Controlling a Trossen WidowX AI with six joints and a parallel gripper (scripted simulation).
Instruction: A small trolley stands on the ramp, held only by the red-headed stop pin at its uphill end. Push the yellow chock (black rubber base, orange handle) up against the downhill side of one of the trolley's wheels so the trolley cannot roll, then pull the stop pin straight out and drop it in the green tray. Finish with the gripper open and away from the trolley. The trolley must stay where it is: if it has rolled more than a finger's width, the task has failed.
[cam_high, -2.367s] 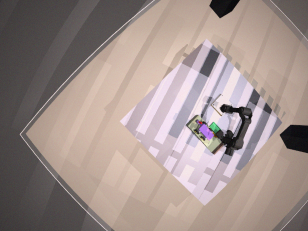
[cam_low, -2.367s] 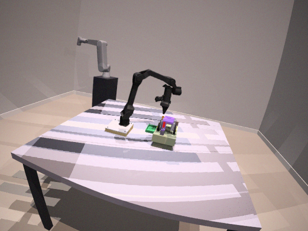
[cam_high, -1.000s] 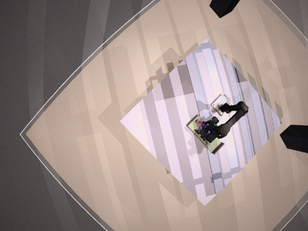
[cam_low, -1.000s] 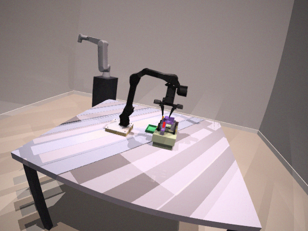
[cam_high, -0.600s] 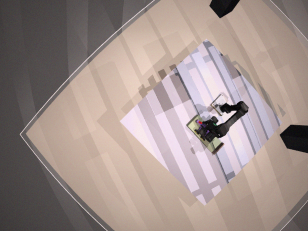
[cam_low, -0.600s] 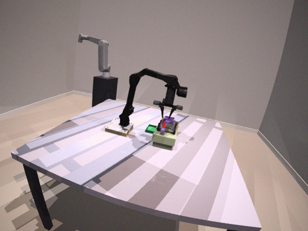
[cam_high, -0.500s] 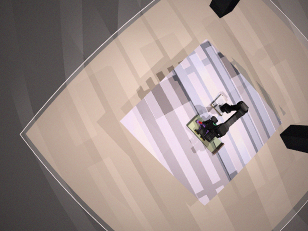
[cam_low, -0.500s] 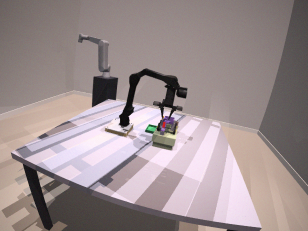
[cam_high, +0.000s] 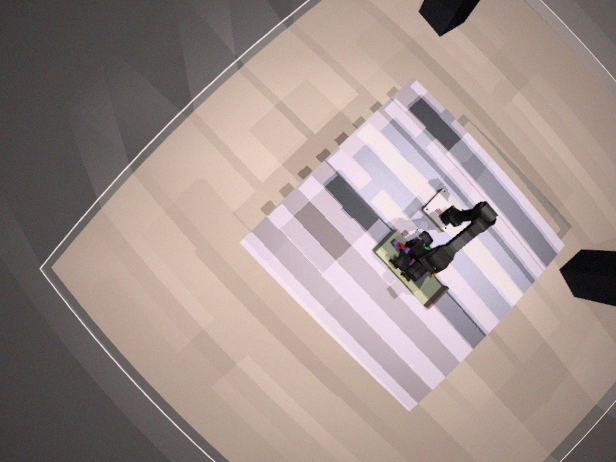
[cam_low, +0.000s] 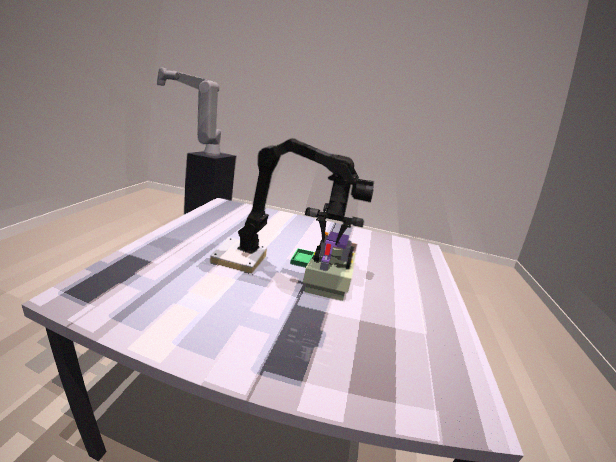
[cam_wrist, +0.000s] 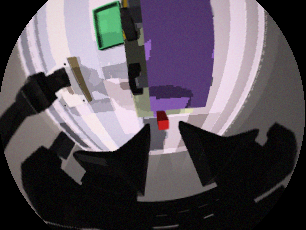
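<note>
Right now my gripper tip is 1 cm to the left of the red-headed stop pin and 4 cm above it. Round my gripper tip: yellow chock (6 cm behind, 18 cm to the left, 8 cm below); pale green ramp (10 cm to the left, 12 cm below); purple trolley (9 cm to the left, 5 cm below).
</note>
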